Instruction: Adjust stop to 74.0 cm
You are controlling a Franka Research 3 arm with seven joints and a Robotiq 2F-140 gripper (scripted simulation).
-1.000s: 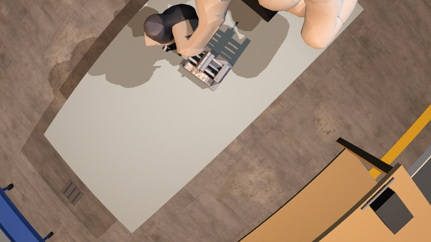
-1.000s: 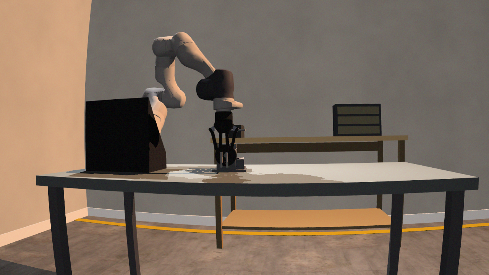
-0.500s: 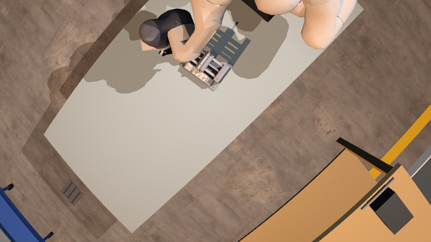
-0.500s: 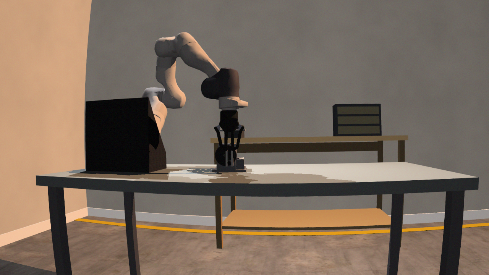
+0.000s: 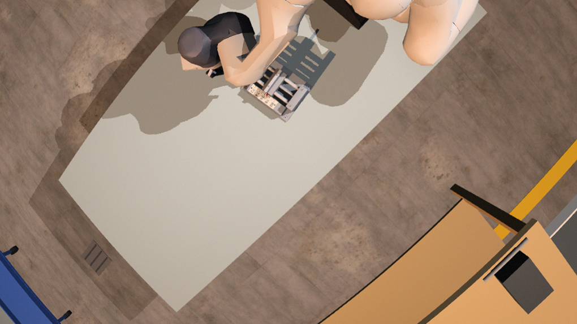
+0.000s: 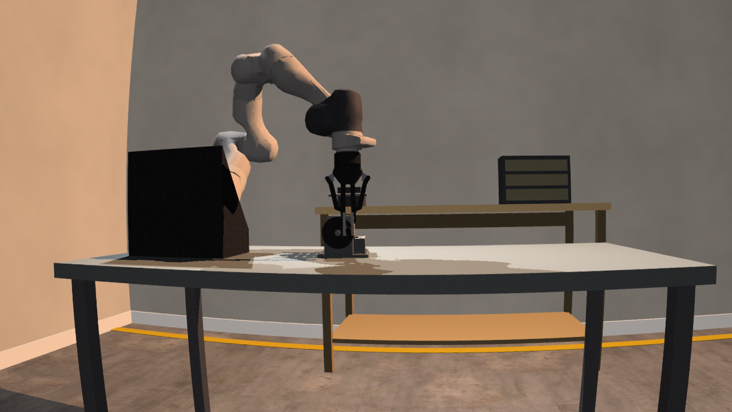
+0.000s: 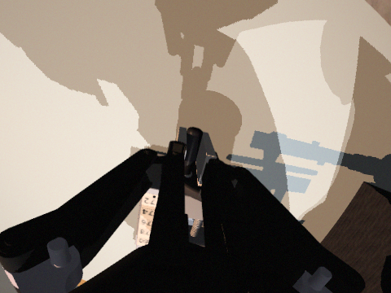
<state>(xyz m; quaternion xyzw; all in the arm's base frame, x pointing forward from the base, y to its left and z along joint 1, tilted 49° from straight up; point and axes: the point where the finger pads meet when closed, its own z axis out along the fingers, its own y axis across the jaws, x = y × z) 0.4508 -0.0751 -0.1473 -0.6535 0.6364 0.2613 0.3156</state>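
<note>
The black handwheel lies 1 cm behind my hand, 2 cm to the left of it and 2 cm below it.
</note>
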